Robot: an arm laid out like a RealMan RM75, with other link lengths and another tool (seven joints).
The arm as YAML. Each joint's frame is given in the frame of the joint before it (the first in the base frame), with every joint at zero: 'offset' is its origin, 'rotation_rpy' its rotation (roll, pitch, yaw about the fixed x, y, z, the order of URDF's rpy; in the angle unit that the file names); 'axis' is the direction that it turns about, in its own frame. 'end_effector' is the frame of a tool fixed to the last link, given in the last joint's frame.
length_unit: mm
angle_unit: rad
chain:
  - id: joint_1
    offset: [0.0, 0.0, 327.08]
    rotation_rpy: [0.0, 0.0, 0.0]
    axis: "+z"
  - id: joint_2
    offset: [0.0, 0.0, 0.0]
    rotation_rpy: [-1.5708, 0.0, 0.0]
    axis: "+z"
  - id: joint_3
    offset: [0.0, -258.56, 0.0]
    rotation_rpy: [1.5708, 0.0, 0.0]
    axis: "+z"
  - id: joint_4
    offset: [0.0, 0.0, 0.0]
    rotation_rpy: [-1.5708, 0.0, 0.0]
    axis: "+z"
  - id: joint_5
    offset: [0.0, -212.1, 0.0]
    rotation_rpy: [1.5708, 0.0, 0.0]
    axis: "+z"
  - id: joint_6
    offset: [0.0, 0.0, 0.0]
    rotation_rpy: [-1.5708, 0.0, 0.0]
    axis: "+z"
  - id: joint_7
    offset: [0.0, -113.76, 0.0]
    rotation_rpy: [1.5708, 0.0, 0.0]
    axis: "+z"
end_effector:
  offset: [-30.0, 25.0, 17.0]
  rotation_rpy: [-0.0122, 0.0, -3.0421]
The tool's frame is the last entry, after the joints.
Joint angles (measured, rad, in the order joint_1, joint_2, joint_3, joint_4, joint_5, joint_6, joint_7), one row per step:
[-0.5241 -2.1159 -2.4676 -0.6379 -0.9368 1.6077 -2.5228]
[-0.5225 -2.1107 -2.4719 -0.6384 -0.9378 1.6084 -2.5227]
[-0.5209 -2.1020 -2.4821 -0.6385 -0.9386 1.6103 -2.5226]
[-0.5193 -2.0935 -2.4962 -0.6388 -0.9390 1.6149 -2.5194]
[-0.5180 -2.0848 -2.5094 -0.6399 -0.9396 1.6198 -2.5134]
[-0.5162 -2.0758 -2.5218 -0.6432 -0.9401 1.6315 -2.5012]
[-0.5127 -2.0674 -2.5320 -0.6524 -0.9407 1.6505 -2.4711]
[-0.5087 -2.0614 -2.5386 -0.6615 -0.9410 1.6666 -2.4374]
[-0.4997 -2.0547 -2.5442 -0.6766 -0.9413 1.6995 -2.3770]
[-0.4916 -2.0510 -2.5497 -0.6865 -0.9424 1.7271 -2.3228]
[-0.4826 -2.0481 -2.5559 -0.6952 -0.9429 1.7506 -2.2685]
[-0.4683 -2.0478 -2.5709 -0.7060 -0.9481 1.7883 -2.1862]
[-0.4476 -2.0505 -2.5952 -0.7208 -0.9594 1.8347 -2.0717]
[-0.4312 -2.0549 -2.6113 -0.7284 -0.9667 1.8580 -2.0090]
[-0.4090 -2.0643 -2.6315 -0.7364 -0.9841 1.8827 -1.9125]
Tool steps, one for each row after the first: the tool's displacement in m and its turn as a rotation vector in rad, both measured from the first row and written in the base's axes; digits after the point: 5 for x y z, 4 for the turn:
[-0.00157 0.00055 0.00241 0.0063 0.0017 0.0032]
[-0.00403 0.00167 0.00662 0.0174 0.0033 0.0092]
[-0.00646 0.00254 0.01122 0.0304 0.0024 0.0130]
[-0.00882 0.00342 0.01593 0.0441 0.0028 0.0129]
[-0.01096 0.00344 0.02117 0.0559 0.0025 0.0033]
[-0.01321 0.00214 0.02684 0.0702 0.0055 -0.0283]
[-0.01532 0.00043 0.03108 0.0836 0.0108 -0.0632]
[-0.01844 -0.00447 0.03654 0.0972 0.0163 -0.1279]
[-0.02100 -0.00916 0.04008 0.1088 0.0171 -0.1830]
[-0.02404 -0.01382 0.04301 0.1228 0.0192 -0.2347]
[-0.02779 -0.02130 0.04636 0.1492 0.0111 -0.3092]
[-0.03285 -0.03095 0.04993 0.1984 -0.0013 -0.4076]
[-0.03643 -0.03750 0.05086 0.2308 -0.0091 -0.4536]
[-0.04074 -0.04552 0.05014 0.2886 -0.0183 -0.5229]

